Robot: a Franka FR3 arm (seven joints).
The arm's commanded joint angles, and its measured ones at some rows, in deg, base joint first. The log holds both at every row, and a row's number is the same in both.
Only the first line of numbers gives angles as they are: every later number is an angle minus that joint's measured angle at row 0.
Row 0, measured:
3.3 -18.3 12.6 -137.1 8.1 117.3 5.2
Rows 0 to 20, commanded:
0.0 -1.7 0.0 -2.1 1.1 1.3 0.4
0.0 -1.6 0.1 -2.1 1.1 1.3 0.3
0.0 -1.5 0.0 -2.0 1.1 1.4 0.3
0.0 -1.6 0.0 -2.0 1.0 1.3 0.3
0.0 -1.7 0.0 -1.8 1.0 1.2 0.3
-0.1 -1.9 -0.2 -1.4 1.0 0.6 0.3
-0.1 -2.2 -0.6 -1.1 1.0 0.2 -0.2
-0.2 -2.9 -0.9 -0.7 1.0 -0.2 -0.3
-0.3 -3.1 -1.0 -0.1 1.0 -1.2 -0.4
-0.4 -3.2 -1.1 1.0 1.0 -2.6 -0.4
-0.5 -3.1 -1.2 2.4 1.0 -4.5 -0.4
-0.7 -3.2 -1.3 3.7 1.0 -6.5 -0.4
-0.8 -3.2 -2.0 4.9 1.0 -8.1 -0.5
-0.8 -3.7 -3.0 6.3 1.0 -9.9 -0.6
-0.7 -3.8 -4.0 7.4 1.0 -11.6 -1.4
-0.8 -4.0 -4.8 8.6 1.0 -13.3 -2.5
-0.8 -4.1 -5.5 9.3 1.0 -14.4 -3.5
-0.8 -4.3 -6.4 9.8 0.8 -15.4 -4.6
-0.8 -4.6 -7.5 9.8 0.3 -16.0 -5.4
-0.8 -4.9 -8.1 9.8 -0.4 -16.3 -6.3
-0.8 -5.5 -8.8 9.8 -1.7 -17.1 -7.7
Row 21, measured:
-0.1 -4.1 -7.4 9.4 0.1 -14.5 -4.2
